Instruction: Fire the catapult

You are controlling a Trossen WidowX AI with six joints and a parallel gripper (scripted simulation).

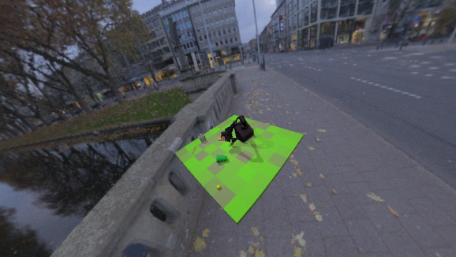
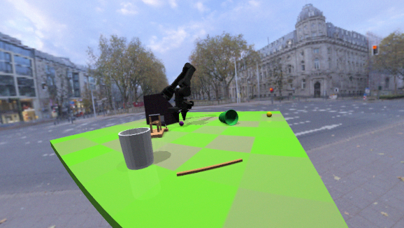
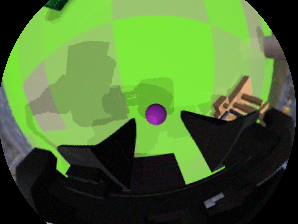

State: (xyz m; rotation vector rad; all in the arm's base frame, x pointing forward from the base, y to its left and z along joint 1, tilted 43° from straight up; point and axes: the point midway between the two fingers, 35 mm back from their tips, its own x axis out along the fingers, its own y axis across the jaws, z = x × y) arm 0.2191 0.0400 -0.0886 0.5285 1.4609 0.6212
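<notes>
Now: gripper tip 2 cm above the purple ball. Also, from my gripper tip: thin wooden stick: 41 cm ahead, 37 cm to the right, 3 cm below; then wooden catapult: 17 cm to the right, 3 cm behind, 2 cm above; then pale grey mug: 44 cm to the right, 21 cm ahead.
</notes>
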